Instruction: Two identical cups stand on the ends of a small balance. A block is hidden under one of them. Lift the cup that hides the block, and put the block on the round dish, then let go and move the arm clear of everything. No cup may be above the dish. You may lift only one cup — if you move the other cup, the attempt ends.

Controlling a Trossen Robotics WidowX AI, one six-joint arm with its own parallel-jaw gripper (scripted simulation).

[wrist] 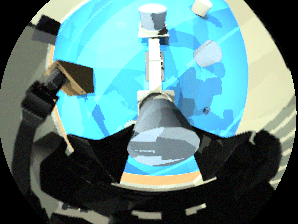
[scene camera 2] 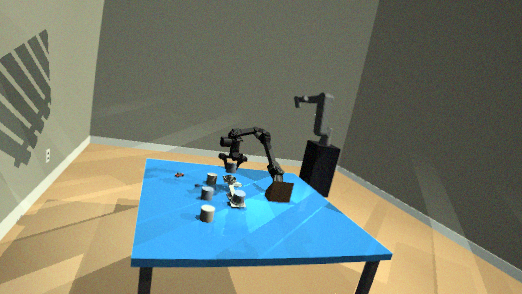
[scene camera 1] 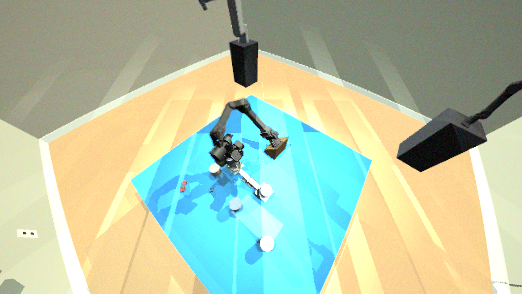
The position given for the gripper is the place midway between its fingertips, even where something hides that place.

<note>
The gripper (wrist: pixel 160 126) carries a cup (wrist: pixel 162 136). Also in view: a balance (wrist: pixel 155 61).
</note>
